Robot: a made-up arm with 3 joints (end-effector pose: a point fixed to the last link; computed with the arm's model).
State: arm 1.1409 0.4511 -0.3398
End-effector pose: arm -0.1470 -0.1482 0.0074 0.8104 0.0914 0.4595 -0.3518
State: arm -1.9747 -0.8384 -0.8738
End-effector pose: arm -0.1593 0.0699 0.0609 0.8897 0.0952 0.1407 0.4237
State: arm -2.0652 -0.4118 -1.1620
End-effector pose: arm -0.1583 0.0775 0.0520 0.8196 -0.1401 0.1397 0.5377
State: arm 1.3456 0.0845 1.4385
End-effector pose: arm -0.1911 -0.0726 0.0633 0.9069 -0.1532 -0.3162 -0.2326
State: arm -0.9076 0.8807 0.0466
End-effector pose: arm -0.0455 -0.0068 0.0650 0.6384 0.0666 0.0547 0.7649
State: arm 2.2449 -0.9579 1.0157
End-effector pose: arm -0.1604 -0.0978 -0.0025 0.3465 -0.6712 0.1113 -0.6458
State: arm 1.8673 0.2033 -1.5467
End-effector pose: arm -0.2633 -0.1023 -0.0051 0.0510 0.2596 0.7171 -0.6448
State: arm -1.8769 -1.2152 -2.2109
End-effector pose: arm -0.1576 0.0822 -0.0143 0.6995 -0.1208 0.6989 0.0878
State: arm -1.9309 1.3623 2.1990
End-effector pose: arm -0.0330 0.0954 0.1170 0.3987 -0.6776 -0.1523 -0.5989
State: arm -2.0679 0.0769 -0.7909
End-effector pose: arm -0.1607 0.0671 0.0719 0.6599 -0.1588 -0.0443 0.7331
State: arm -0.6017 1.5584 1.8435
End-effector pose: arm 0.0504 -0.0891 0.0344 0.1352 0.7557 -0.1145 0.6306
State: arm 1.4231 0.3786 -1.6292
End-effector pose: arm -0.2303 -0.1348 -0.0280 0.2162 0.1477 0.8352 -0.4837
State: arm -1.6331 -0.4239 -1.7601
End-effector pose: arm -0.1025 0.0684 0.0029 0.8193 -0.2763 0.4475 0.2285
